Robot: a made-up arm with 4 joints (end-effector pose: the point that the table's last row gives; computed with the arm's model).
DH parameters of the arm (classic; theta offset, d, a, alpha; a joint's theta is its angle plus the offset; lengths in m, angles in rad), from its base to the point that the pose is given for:
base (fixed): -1.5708 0.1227 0 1.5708
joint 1: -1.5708 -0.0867 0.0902 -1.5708
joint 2: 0 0.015 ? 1.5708
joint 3: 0 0.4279 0.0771 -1.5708
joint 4: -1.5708 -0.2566 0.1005 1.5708
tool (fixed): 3.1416 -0.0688 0 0
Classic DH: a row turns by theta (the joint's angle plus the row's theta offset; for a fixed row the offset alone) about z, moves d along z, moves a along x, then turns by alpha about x.
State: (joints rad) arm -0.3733 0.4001 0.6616 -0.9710
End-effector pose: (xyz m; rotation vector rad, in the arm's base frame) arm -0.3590 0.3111 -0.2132 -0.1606 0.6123 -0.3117
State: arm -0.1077 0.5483 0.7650 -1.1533
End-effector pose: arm -0.2943 0.2123 -0.3434 -0.4103 0.6029 -0.5495
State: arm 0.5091 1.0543 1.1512 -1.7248
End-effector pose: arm 0.0000 -0.1850 -0.4538 -0.6454 0.2900 -1.2882
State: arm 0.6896 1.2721 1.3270 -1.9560
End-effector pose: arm 0.1358 -0.3016 -0.3807 -0.5015 0.0903 -1.4845
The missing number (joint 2, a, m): -0.0478
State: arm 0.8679 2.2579 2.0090 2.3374
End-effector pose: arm 0.3918 -0.3221 0.1329 1.3821 0.7856 -0.4471
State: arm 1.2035 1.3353 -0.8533 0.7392
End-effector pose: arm -0.1290 -0.3652 -0.3405 0.1480 -1.3354 1.2580
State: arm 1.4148 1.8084 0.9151 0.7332
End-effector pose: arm 0.4612 -0.4656 0.0631 1.4072 2.4388 -1.1761
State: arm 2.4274 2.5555 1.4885 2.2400
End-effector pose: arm 0.4664 0.0272 0.2543 -0.5828 0.5839 -0.9158
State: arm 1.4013 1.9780 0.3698 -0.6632
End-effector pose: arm 0.4050 -0.5098 -0.1666 -1.2616 -1.3498 0.5905
